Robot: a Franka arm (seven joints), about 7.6 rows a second.
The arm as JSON. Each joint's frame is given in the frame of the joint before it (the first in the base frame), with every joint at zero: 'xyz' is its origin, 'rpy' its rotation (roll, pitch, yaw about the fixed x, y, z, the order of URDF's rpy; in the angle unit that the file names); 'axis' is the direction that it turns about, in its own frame. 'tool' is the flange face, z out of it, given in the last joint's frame.
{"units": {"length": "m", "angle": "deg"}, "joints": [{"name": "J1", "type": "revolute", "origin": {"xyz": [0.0, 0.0, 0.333], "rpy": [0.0, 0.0, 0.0]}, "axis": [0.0, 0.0, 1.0]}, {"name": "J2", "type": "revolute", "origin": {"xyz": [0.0, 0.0, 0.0], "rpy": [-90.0, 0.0, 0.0]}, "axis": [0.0, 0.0, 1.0]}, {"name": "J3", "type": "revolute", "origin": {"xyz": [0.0, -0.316, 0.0], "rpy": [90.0, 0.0, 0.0]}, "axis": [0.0, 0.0, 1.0]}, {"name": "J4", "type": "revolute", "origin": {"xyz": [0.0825, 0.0, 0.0], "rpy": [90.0, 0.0, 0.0]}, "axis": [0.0, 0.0, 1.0]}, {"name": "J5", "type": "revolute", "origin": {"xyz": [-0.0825, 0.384, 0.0], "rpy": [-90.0, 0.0, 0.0]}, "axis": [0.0, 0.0, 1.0]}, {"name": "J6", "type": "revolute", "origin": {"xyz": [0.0, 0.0, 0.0], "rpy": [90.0, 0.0, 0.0]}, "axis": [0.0, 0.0, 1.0]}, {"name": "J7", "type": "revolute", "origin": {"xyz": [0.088, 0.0, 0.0], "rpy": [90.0, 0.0, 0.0]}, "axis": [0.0, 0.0, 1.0]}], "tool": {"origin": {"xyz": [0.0, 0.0, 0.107], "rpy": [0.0, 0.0, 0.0]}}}
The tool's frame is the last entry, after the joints.
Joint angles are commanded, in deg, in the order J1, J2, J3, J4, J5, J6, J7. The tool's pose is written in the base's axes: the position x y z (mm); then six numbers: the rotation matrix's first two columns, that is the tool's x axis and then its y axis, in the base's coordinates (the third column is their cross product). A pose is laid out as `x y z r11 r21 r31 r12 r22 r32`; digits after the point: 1 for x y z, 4 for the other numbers.
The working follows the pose.
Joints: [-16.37 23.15 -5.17 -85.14 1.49 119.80 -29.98]
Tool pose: 653.2 -246.1 462.6 0.9735 0.1541 0.1689 0.1368 -0.9845 0.1098
Where each joint sits with the arm in this pose, in the base's axes (m; each line is computed from the numbers above, not from the rounded line before):
J1: 0.0000 0.0000 0.3330
J2: 0.0000 0.0000 0.3330
J3: 0.1192 -0.0350 0.6236
J4: 0.1896 -0.0634 0.5913
J5: 0.5534 -0.2056 0.5497
J6: 0.5534 -0.2056 0.5497
J7: 0.6336 -0.2371 0.5674
the tool: 0.6532 -0.2461 0.4626

